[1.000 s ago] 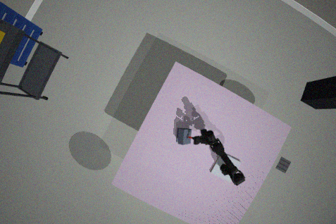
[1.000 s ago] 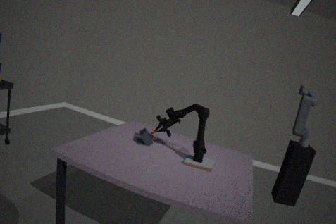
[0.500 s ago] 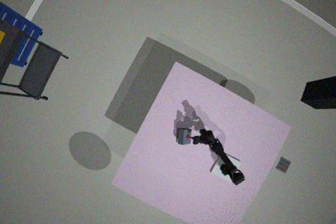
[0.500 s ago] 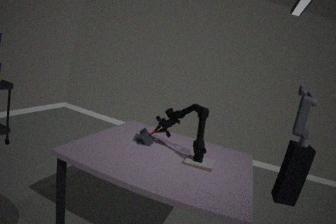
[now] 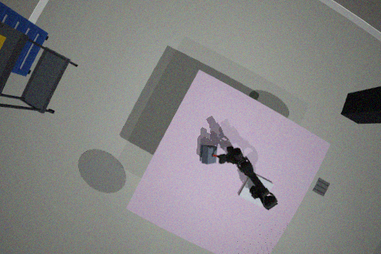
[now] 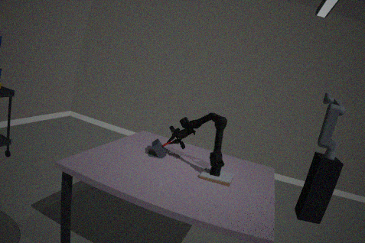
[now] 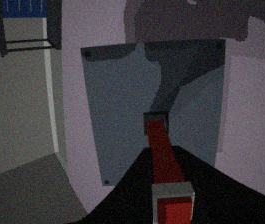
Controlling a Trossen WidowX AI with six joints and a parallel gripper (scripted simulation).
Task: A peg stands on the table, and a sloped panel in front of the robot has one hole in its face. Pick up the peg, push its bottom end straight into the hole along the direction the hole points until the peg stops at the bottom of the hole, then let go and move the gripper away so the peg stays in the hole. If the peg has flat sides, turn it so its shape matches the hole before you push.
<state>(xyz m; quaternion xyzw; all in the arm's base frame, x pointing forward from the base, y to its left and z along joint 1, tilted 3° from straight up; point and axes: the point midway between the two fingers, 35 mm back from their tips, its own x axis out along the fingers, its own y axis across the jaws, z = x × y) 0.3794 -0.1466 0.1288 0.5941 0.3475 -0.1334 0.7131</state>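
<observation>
Now: the grey sloped panel 5 cm below my gripper tip, 5 cm ahead of it and 2 cm to the left of it. Round my gripper tip: red peg 1 cm behind, 1 cm above.
</observation>
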